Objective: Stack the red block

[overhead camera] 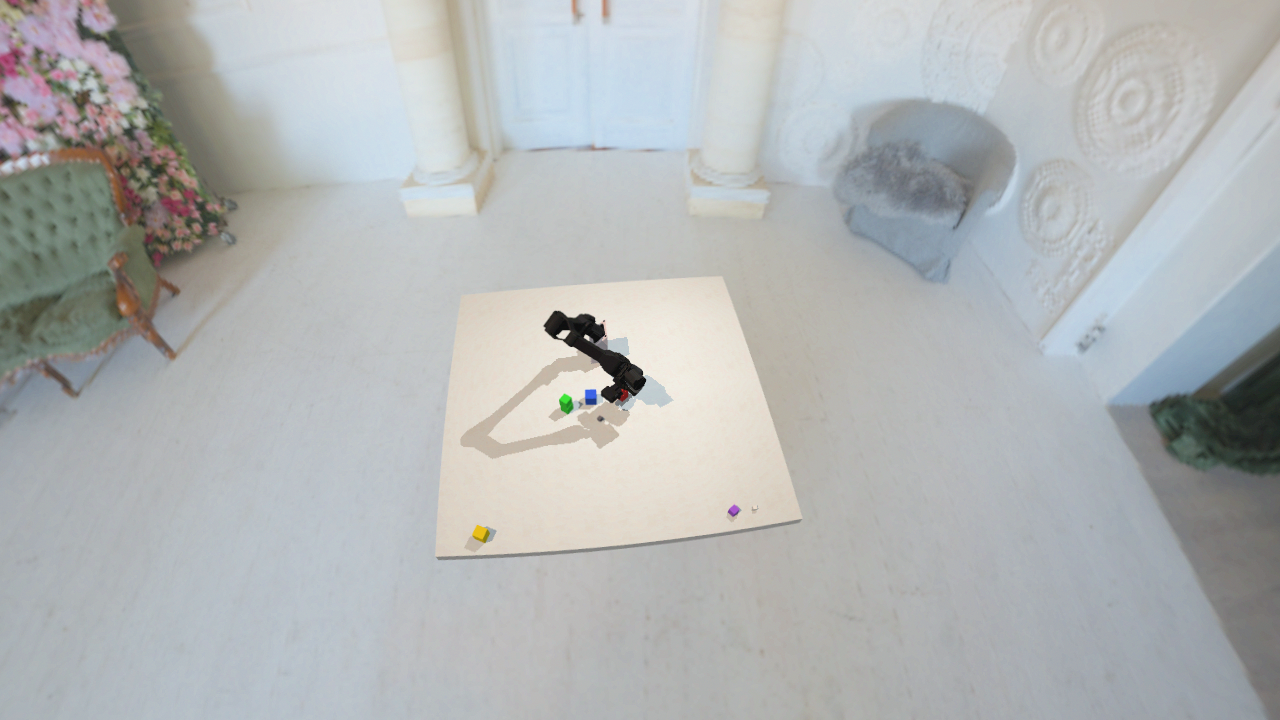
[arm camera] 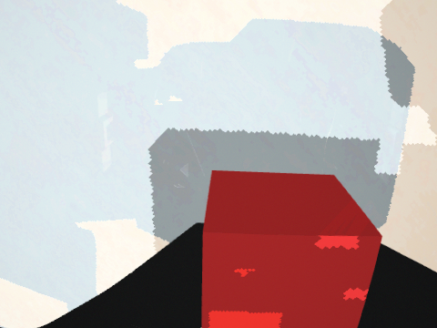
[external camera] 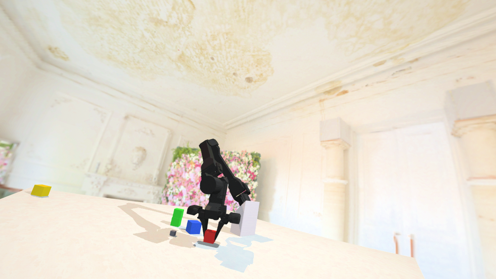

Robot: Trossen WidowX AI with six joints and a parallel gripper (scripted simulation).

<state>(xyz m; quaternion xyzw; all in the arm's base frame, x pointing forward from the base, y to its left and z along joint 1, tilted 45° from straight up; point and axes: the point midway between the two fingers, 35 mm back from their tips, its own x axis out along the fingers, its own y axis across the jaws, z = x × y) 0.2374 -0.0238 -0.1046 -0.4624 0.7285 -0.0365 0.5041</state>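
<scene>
Right now the blue block is 120 mm to the right of my gripper tip, 10 mm behind it and 10 mm above it. Round my gripper tip: purple cube: 560 mm ahead, 300 mm to the left; then red block: 10 mm above; then small grey cube: 100 mm to the right, 90 mm ahead, 10 mm below.
</scene>
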